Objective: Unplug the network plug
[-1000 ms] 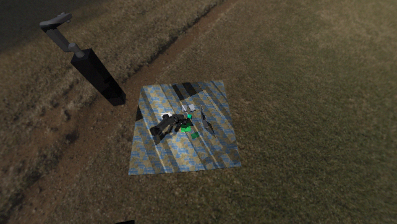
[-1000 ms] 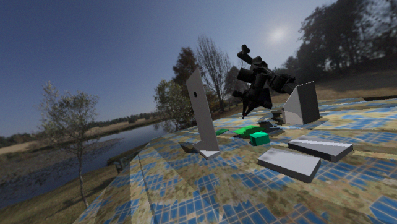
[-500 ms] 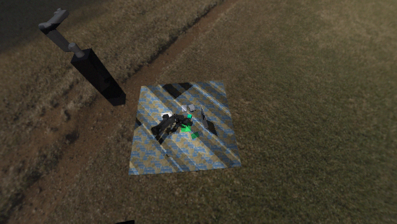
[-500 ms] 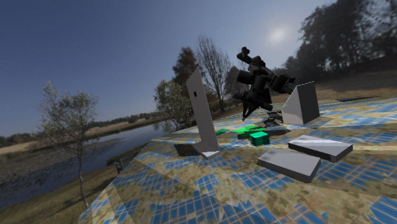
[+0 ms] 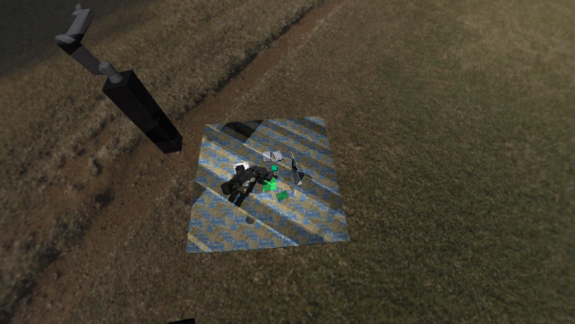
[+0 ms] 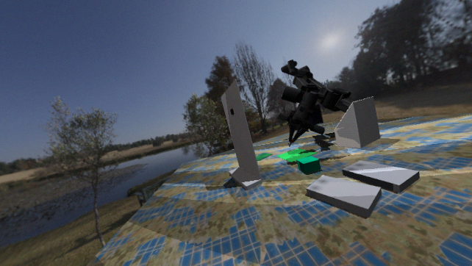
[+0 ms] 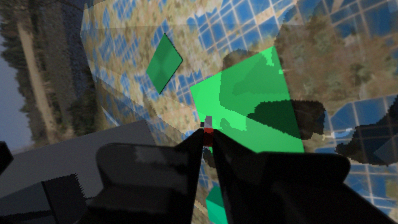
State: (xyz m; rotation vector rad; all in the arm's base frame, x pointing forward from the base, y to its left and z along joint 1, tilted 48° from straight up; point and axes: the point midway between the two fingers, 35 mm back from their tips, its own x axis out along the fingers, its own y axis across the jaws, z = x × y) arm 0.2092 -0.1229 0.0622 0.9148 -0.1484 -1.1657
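Right now my gripper tip is 1 cm past the marked green square and 6 cm above it. The rest, counted from my gripper tip: grey upright panel (23 cm ahead, 1 cm to the left, 8 cm above); then network plug (right at my gripper tip).
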